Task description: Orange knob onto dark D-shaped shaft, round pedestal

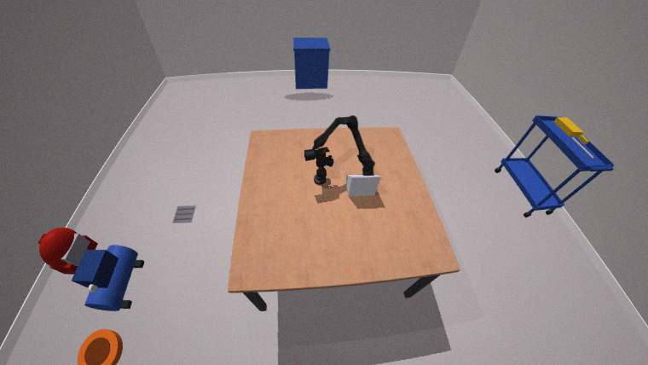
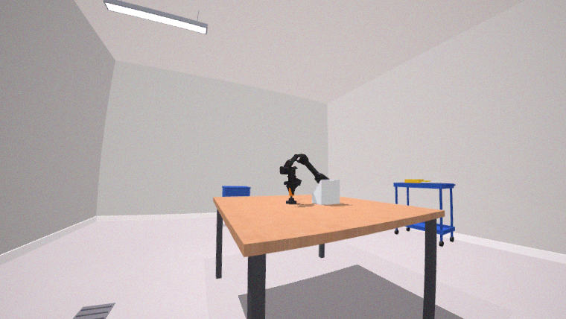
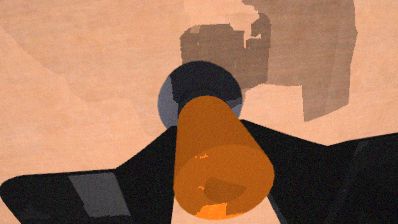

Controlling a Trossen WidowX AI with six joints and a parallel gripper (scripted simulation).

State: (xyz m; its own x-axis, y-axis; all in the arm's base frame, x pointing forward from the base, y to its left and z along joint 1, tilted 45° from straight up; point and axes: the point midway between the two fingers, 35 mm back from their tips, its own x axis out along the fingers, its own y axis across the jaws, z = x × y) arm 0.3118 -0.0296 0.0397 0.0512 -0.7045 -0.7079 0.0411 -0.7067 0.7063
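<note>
Now: gripper tip 2 cm below the orange knob. Also, from my gripper tip: dark round pedestal: 4 cm below.
</note>
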